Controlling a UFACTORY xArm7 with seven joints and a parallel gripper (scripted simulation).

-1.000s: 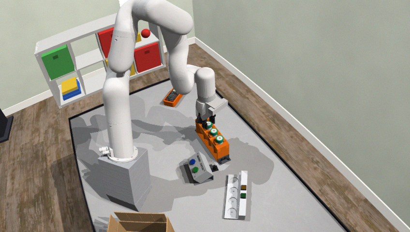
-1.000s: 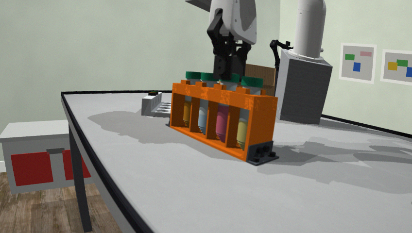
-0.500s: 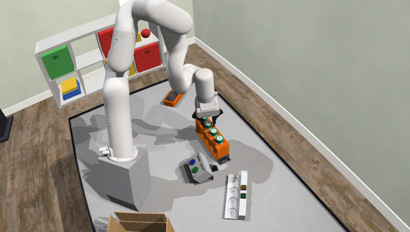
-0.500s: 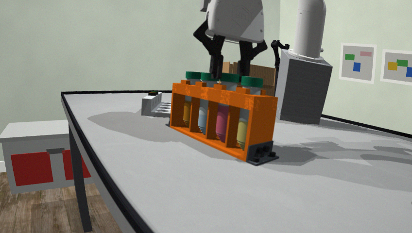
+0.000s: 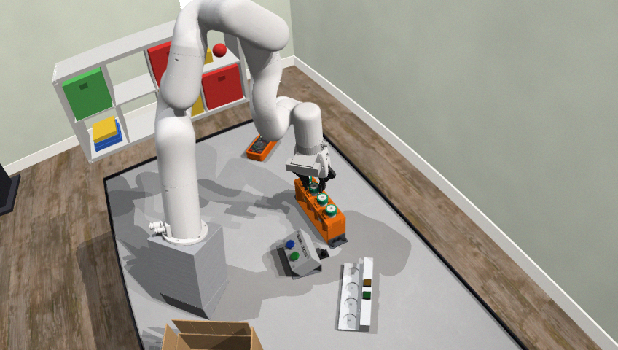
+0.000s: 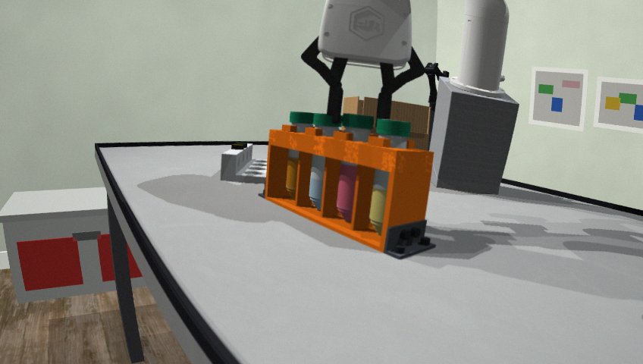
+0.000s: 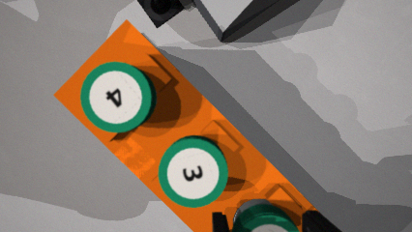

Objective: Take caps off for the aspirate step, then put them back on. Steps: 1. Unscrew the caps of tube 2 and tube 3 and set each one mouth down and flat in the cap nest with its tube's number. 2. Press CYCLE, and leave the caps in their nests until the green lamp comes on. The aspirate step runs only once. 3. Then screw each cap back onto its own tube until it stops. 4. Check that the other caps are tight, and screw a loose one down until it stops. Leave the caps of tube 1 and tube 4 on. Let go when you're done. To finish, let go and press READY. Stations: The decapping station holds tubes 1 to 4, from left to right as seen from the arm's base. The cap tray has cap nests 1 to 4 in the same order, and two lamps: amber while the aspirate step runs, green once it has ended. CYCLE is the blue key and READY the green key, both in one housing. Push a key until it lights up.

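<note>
My hand is 10 mm above the cap 2. Round my hand: tube 3 threaded neck: 50 mm to the right, 10 mm below; cap 1: 50 mm to the left, 20 mm below; cap 3: 50 mm to the right, 20 mm below.
</note>
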